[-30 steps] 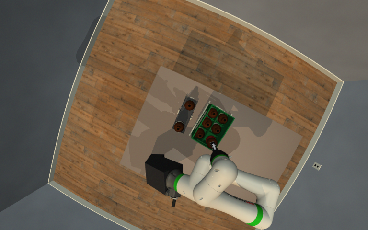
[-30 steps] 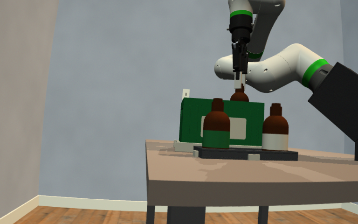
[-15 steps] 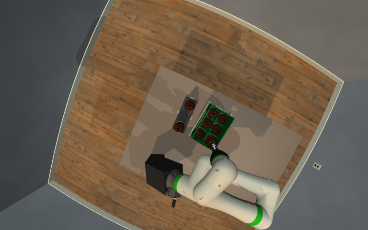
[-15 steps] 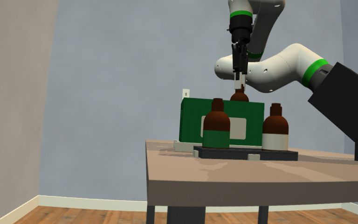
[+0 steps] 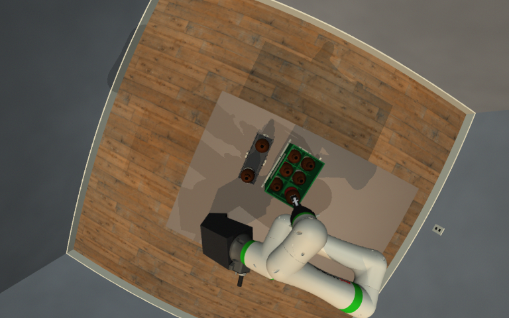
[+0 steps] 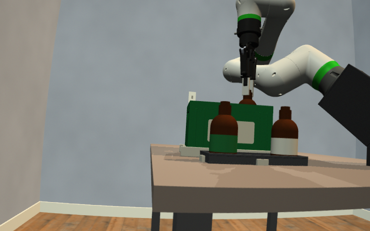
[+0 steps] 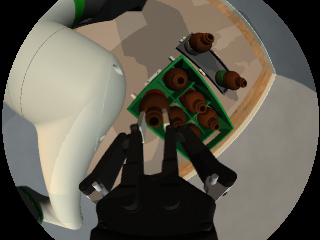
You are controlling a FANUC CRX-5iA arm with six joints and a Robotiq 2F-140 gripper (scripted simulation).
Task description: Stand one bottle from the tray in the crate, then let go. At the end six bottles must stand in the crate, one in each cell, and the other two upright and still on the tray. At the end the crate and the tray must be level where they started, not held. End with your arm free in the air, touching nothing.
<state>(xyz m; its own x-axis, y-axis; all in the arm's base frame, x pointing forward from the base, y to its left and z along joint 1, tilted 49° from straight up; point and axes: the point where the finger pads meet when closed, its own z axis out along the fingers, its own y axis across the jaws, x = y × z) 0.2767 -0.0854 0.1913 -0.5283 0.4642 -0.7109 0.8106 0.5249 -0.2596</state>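
The crate lies 17 cm below my hand, 10 cm ahead of it and 1 cm to the left of it. Also, from my hand: dark tray 25 cm below, 22 cm to the left, 13 cm ahead.
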